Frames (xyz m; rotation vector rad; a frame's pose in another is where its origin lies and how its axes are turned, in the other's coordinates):
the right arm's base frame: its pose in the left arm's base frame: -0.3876 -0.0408 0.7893 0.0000 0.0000 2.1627
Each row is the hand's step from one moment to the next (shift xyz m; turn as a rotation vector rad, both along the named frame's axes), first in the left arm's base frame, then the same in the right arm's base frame.
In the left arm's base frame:
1: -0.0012 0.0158 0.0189 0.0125 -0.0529 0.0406
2: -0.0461 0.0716 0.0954 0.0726 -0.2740 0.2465
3: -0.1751 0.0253 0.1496 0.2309 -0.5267 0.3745
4: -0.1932 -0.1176 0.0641 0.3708 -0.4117 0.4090
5: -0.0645 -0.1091 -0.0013 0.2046 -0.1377 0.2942
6: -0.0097 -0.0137 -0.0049 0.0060 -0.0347 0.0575
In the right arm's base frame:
1: 0.0138 -0.0078 0.0189 -0.0509 0.0191 0.0406
2: 0.0851 -0.0017 0.0954 -0.2679 0.0926 0.2465
3: 0.1187 0.1312 0.1496 -0.5659 0.1022 0.3745
4: 0.0102 0.2259 0.0641 -0.5485 -0.0780 0.4090
5: -0.0546 0.1144 -0.0013 -0.2284 -0.0930 0.2942
6: -0.0060 0.0157 -0.0049 -0.0321 0.0144 0.0575

